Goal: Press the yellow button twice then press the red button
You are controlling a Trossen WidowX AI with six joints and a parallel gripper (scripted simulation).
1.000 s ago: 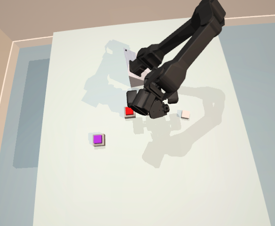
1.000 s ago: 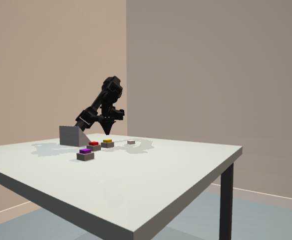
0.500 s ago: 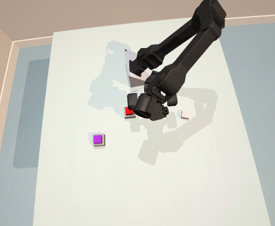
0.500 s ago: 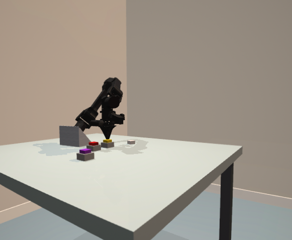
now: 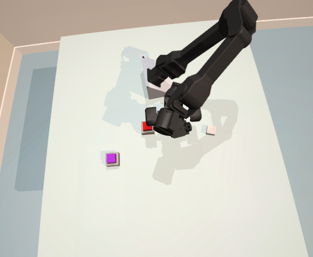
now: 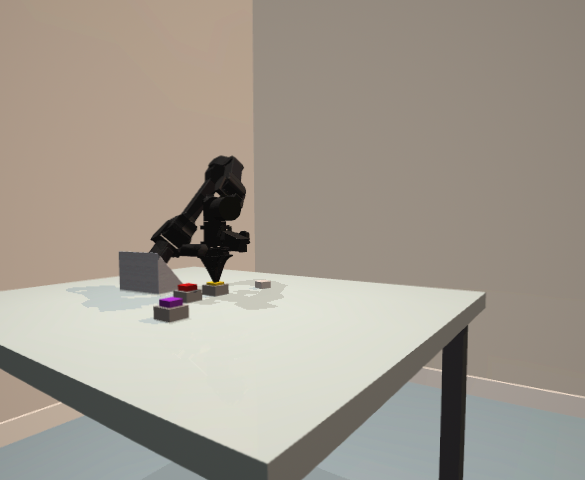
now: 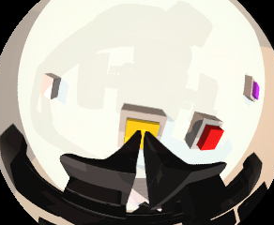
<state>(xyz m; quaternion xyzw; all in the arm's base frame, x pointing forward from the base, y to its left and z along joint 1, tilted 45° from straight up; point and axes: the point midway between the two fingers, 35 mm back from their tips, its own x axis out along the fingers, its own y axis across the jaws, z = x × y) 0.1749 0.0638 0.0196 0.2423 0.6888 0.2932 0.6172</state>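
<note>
My gripper tip is 10 cm to the left of the red button. From my gripper tip the other things lie so: white block: 15 cm to the left, 3 cm ahead, 2 cm below; yellow button: 1 cm below; purple button: 23 cm to the right, 12 cm ahead.
</note>
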